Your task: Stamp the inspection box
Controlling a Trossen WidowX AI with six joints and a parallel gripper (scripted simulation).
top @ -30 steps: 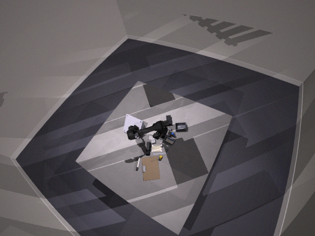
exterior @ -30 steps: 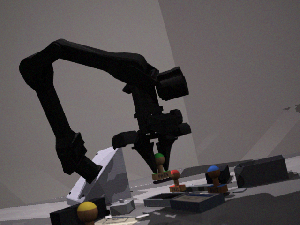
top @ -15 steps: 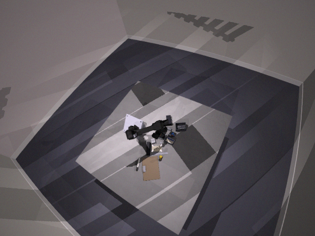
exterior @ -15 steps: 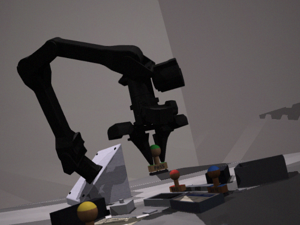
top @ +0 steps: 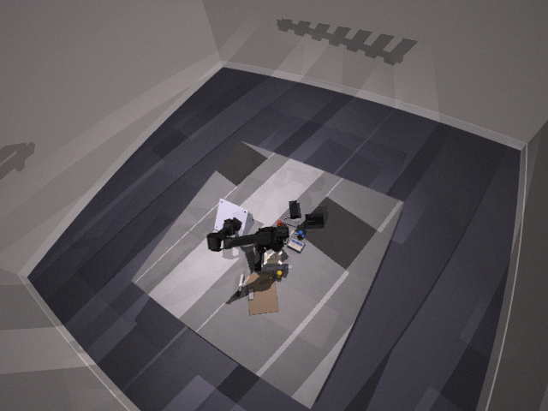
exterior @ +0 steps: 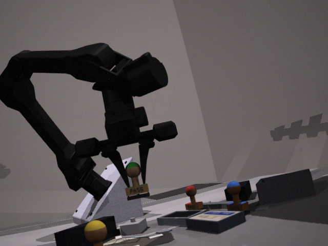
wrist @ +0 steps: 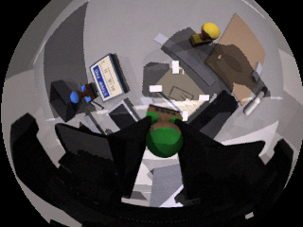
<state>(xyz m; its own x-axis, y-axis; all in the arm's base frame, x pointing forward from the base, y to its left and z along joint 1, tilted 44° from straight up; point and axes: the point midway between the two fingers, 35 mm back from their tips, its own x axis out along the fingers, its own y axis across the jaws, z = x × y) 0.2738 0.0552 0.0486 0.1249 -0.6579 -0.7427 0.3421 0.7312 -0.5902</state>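
My gripper tip is 100 mm above the card, 40 mm to the left of it and 10 mm short of it. Also, from my gripper tip: yellow-knobbed stamp (100 mm to the right, 100 mm ahead, 80 mm below); then blue-labelled pad tin (100 mm to the left, 80 mm below, 80 mm ahead); then black ink pad (90 mm to the left, 90 mm below, 30 mm behind).
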